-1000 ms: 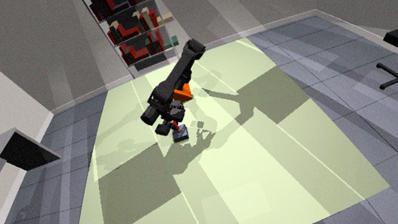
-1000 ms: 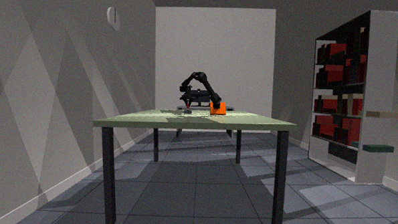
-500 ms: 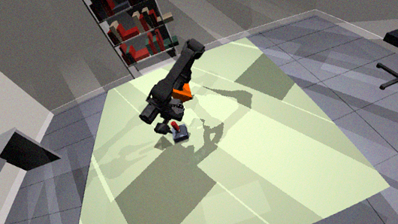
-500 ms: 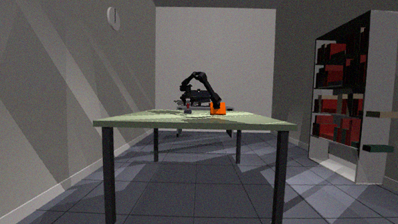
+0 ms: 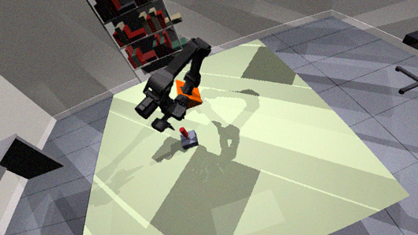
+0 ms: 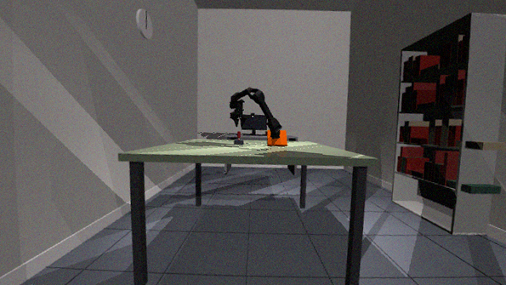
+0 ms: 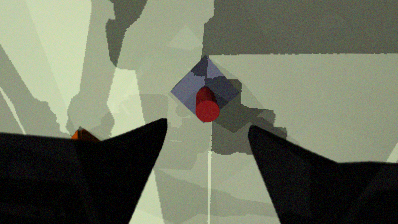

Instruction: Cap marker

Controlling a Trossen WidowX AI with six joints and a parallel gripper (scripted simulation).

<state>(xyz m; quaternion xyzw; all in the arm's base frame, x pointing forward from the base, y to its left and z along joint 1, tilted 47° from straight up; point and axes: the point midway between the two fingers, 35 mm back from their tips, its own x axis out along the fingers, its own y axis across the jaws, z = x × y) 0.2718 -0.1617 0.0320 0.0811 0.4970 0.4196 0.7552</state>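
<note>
The red cap lies 6 cm below my gripper tip.
</note>
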